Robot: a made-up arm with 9 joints. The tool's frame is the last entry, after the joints.
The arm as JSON. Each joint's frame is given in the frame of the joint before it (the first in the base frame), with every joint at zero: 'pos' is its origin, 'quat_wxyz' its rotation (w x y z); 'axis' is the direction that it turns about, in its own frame. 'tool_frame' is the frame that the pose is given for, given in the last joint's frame.
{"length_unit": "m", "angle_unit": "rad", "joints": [
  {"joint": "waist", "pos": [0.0, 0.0, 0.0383], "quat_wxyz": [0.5, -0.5, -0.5, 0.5], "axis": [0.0, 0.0, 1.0]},
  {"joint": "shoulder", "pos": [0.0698, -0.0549, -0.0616], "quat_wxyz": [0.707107, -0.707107, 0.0, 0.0], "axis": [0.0, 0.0, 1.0]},
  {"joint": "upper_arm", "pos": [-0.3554, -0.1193, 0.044], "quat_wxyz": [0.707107, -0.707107, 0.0, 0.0], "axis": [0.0, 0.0, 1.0]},
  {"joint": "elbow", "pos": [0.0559, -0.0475, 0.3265], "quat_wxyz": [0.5, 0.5, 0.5, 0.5], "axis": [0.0, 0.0, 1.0]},
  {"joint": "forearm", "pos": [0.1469, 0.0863, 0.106], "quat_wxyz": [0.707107, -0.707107, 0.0, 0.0], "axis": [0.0, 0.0, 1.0]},
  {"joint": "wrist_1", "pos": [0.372, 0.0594, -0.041], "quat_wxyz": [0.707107, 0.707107, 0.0, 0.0], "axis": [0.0, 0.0, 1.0]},
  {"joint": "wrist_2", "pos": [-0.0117, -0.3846, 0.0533], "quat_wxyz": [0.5, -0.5, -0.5, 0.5], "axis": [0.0, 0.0, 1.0]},
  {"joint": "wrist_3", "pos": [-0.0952, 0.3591, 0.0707], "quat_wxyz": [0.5, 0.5, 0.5, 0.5], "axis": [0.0, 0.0, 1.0]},
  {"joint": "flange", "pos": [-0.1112, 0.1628, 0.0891], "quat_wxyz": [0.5, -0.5, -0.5, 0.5], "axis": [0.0, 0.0, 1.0]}
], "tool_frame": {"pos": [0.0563, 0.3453, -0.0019], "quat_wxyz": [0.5, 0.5, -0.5, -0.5]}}
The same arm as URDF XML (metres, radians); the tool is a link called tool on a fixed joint. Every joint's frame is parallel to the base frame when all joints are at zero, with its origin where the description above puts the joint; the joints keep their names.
<robot name="arm">
<joint name="tool_joint" type="fixed"><parent link="link9"/><child link="tool"/><origin xyz="-0.3453 -0.0019 -0.0563" rpy="0 0 0"/></joint>
<joint name="flange" type="continuous"><parent link="link8"/><child link="link9"/><origin xyz="0.0891 0.1112 -0.1628" rpy="0 0 0"/><axis xyz="0 1 0"/></joint>
<joint name="wrist_3" type="continuous"><parent link="link7"/><child link="link8"/><origin xyz="-0.0952 -0.3591 -0.0707" rpy="0 0 0"/><axis xyz="1 0 0"/></joint>
<joint name="wrist_2" type="continuous"><parent link="link6"/><child link="link7"/><origin xyz="-0.3846 0.0533 -0.0117" rpy="0 0 0"/><axis xyz="0 0 -1"/></joint>
<joint name="wrist_1" type="continuous"><parent link="link5"/><child link="link6"/><origin xyz="-0.041 -0.0594 0.372" rpy="0 0 0"/><axis xyz="0 1 0"/></joint>
<joint name="forearm" type="continuous"><parent link="link4"/><child link="link5"/><origin xyz="0.0863 0.106 0.1469" rpy="0 0 0"/><axis xyz="1 0 0"/></joint>
<joint name="elbow" type="continuous"><parent link="link3"/><child link="link4"/><origin xyz="0.3265 0.0559 -0.0475" rpy="0 0 0"/><axis xyz="0 1 0"/></joint>
<joint name="upper_arm" type="continuous"><parent link="link2"/><child link="link3"/><origin xyz="-0.1193 -0.3554 -0.044" rpy="0 0 0"/><axis xyz="1 0 0"/></joint>
<joint name="shoulder" type="continuous"><parent link="link1"/><child link="link2"/><origin xyz="0.0616 0.0698 0.0549" rpy="0 0 0"/><axis xyz="0 0 -1"/></joint>
<joint name="waist" type="continuous"><parent link="base_link"/><child link="link1"/><origin xyz="0 0 0.0383" rpy="0 0 0"/><axis xyz="-1 0 0"/></joint>
<link name="base_link"/>
<link name="link1"/>
<link name="link2"/>
<link name="link3"/>
<link name="link4"/>
<link name="link5"/>
<link name="link6"/>
<link name="link7"/>
<link name="link8"/>
<link name="link9"/>
<link name="tool"/>
</robot>

